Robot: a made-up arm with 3 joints. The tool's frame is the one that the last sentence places.
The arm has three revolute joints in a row. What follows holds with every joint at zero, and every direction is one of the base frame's.
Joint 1 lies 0.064 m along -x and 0.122 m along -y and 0.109 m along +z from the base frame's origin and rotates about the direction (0.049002, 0.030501, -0.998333), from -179.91 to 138.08 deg.
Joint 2 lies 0.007 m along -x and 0.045 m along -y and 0.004 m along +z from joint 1 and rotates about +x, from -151.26 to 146.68 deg.
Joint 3 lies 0.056 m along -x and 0.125 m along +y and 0.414 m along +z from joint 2 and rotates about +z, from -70.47 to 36.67 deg.
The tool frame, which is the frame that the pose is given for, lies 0.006 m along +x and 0.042 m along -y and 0.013 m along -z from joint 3; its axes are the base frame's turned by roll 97.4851, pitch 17.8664 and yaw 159.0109 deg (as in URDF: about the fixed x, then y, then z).
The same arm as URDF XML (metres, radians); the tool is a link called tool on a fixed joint. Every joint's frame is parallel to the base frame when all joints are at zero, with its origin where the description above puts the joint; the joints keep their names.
<robot name="arm">
<joint name="joint 1" type="revolute"><parent link="base"/><child link="link1"/><origin xyz="-0.0640 -0.1220 0.1090"/><axis xyz="0.049002 0.030501 -0.998333"/><limit lower="-3.1400" upper="2.4100"/></joint>
<joint name="joint 2" type="revolute"><parent link="link1"/><child link="link2"/><origin xyz="-0.0070 -0.0450 0.0040"/><axis xyz="1 0 0"/><limit lower="-2.6400" upper="2.5600"/></joint>
<joint name="joint 3" type="revolute"><parent link="link2"/><child link="link3"/><origin xyz="-0.0560 0.1250 0.4140"/><axis xyz="0 0 1"/><limit lower="-1.2299" upper="0.6400"/></joint>
<joint name="tool_fixed" type="fixed"><parent link="link3"/><child link="tool"/><origin xyz="0.0060 -0.0420 -0.0130" rpy="1.7014 0.3118 2.7753"/></joint>
<link name="base"/>
<link name="link1"/>
<link name="link2"/>
<link name="link3"/>
<link name="tool"/>
</robot>

